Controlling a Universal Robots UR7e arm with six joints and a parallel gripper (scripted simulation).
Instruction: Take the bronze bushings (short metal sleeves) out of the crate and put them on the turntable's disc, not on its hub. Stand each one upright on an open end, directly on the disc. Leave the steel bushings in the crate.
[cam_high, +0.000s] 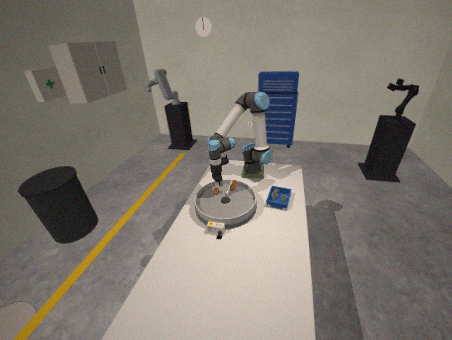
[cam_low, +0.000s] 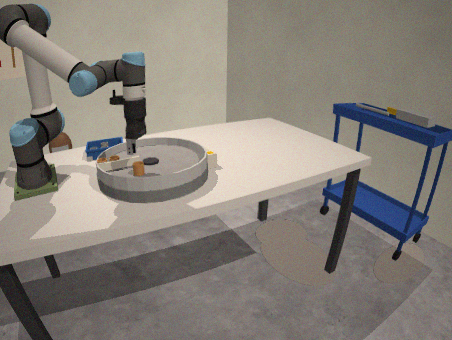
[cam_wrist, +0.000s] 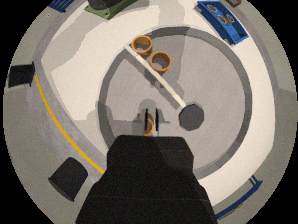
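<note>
My gripper is now 80 mm short of the grey turntable, 80 mm above it and 50 mm to the right of it. Round my hand: blue crate 410 mm to the left, 110 mm below, 50 mm behind.
</note>
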